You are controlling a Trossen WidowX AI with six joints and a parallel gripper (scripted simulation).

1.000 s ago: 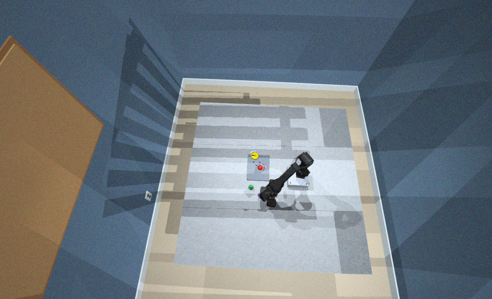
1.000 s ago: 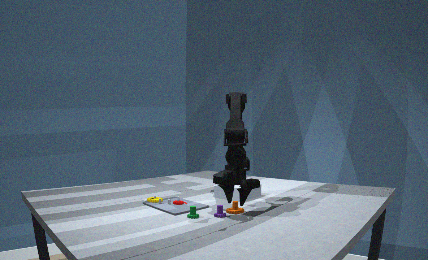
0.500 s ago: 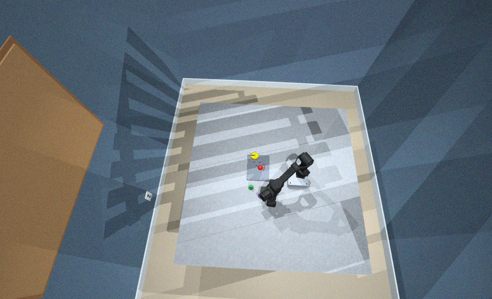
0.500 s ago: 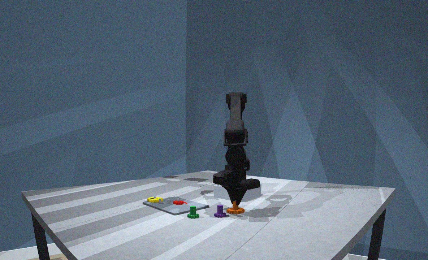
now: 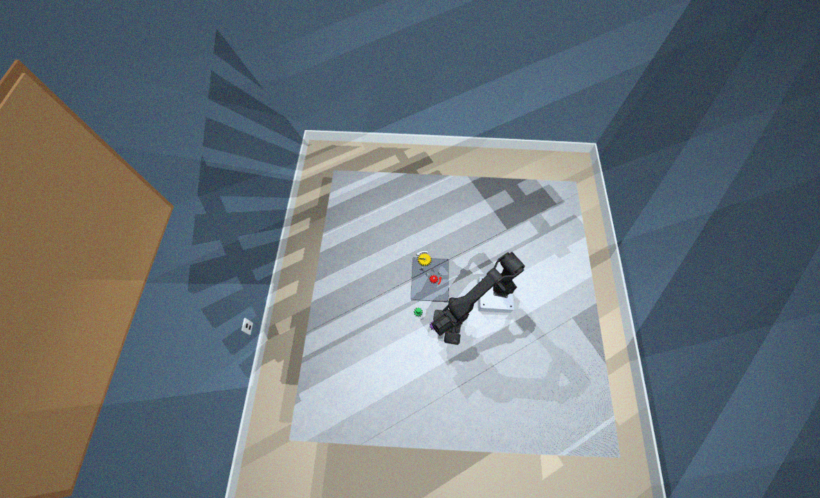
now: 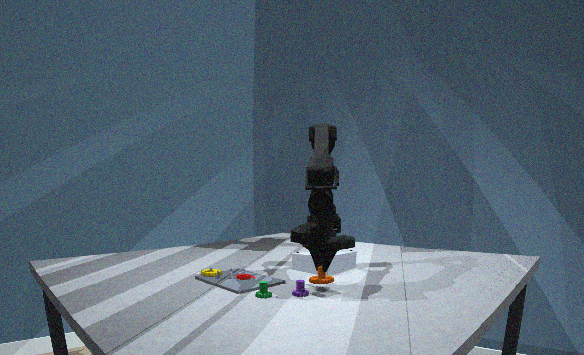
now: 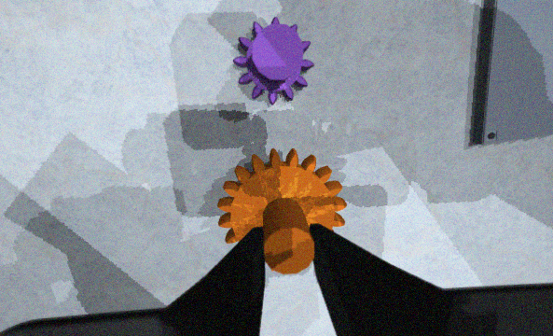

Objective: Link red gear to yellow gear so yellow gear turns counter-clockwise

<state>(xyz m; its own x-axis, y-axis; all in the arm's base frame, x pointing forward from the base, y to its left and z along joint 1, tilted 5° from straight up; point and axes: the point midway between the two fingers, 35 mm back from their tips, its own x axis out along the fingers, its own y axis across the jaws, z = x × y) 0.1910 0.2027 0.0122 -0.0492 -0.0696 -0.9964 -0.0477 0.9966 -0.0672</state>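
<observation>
The red gear is 110 mm ahead of my gripper tip, 210 mm to the right of it and 40 mm below it. The rest, counted from my gripper tip: green gear 150 mm ahead, 40 mm to the right, 40 mm below; then orange gear 10 mm below; then purple gear 70 mm ahead, 40 mm below.
</observation>
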